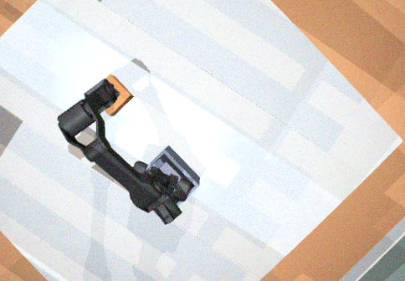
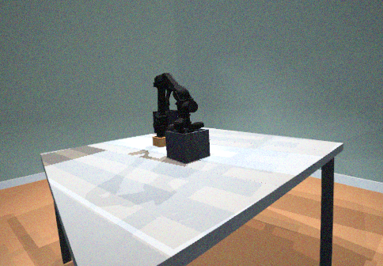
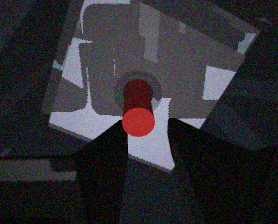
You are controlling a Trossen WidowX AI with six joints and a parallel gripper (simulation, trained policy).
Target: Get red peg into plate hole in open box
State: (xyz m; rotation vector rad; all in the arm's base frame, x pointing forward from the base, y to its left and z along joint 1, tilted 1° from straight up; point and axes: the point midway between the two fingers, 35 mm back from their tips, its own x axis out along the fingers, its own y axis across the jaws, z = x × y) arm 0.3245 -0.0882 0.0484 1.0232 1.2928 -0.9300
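Right now the red peg is 1 cm ahead of my gripper tip, 1 cm to the right of it and 2 cm below it. From my gripper tip the other things lie so: plate 1 cm ahead, 1 cm to the right, 2 cm below.
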